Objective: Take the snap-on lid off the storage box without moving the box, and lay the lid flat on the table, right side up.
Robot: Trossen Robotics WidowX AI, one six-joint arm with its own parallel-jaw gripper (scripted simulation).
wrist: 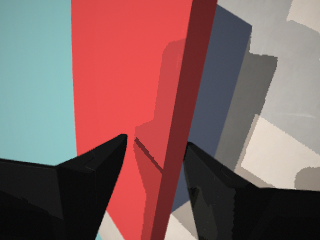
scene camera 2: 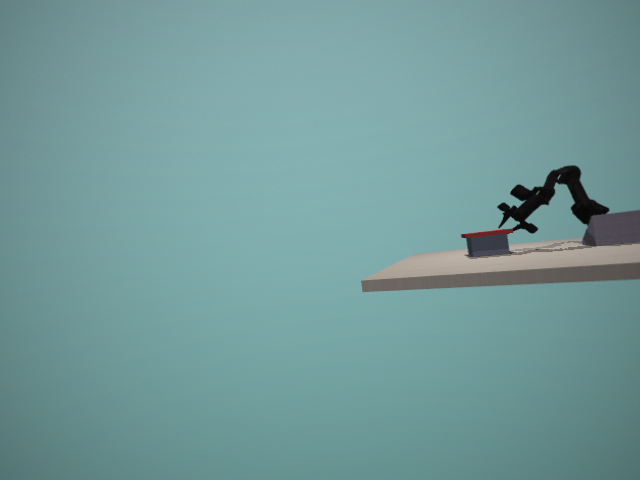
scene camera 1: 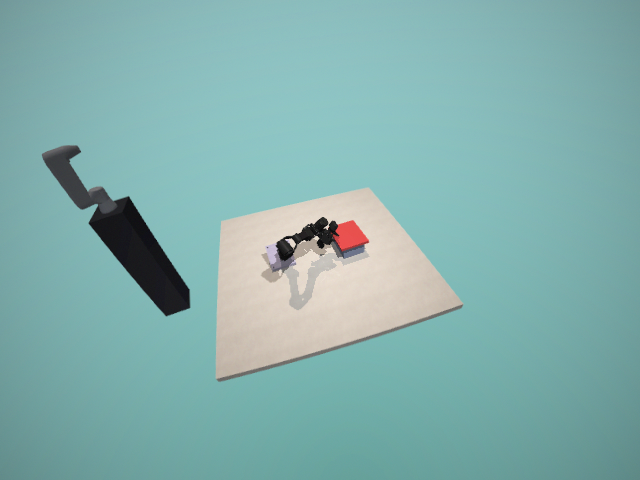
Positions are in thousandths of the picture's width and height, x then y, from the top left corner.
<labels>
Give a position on a storage box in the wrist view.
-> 720, 144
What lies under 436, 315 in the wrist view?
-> A red lid.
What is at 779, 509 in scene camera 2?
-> A storage box.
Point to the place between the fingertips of my gripper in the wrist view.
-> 486, 598
</labels>
